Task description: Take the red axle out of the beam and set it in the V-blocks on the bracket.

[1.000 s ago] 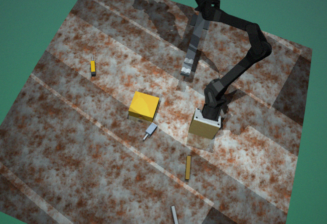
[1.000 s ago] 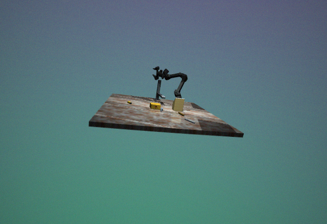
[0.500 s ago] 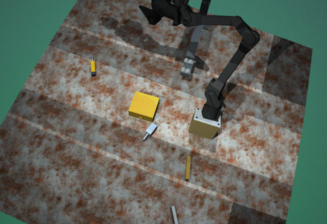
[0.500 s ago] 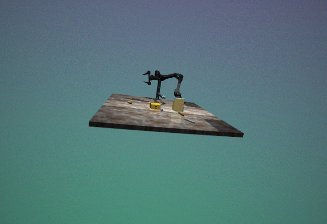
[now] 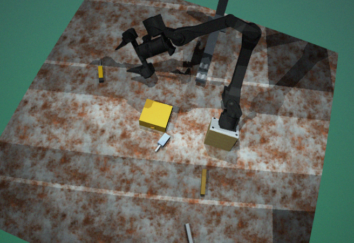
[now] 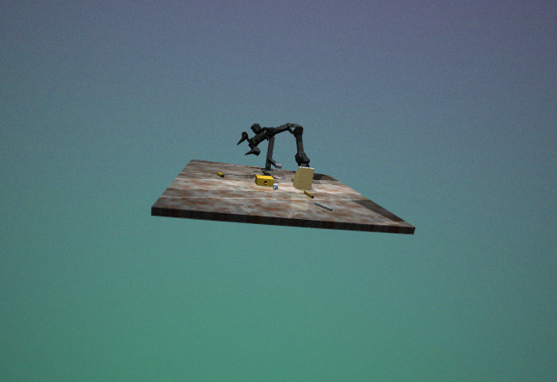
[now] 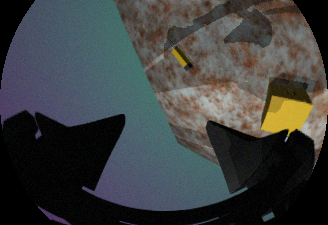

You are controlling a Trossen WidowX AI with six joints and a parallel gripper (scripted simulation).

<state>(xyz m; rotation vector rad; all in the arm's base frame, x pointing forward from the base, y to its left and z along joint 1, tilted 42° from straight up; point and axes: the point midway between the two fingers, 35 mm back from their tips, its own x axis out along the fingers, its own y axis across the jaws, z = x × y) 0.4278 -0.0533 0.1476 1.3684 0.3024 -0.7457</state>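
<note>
Now: gripper tip 170 mm past the yellow beam, 110 mm to the right of it and 180 mm above it. Also, from my gripper tip: grey bar (400 mm behind, 560 mm to the left, 200 mm below).
</note>
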